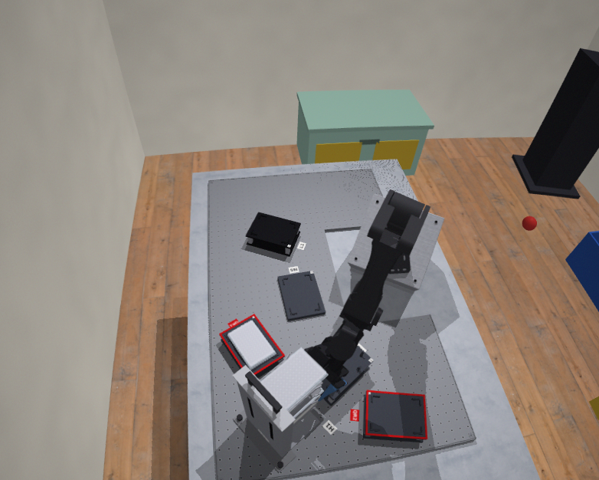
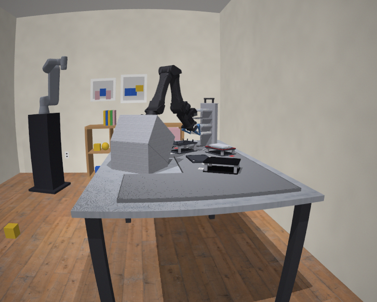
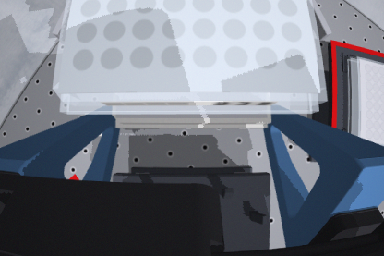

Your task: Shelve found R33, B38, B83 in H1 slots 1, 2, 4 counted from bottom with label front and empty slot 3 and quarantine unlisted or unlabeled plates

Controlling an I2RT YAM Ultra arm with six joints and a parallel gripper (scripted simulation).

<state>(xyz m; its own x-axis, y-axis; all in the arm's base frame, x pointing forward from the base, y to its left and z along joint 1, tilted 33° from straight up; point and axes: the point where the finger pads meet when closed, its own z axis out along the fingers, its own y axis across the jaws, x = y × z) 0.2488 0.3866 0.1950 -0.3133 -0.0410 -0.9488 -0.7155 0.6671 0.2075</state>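
My gripper is now 4 cm to the right of the white 96-well plate and 4 cm short of it. From my hand the other things lie so: H1 deck label (11 cm below, 7 cm to the left, 7 cm behind); regrip nest RG (9 cm to the right, 8 cm behind, 5 cm below); plate hotel H1 (10 cm to the left, 10 cm ahead, 5 cm above).
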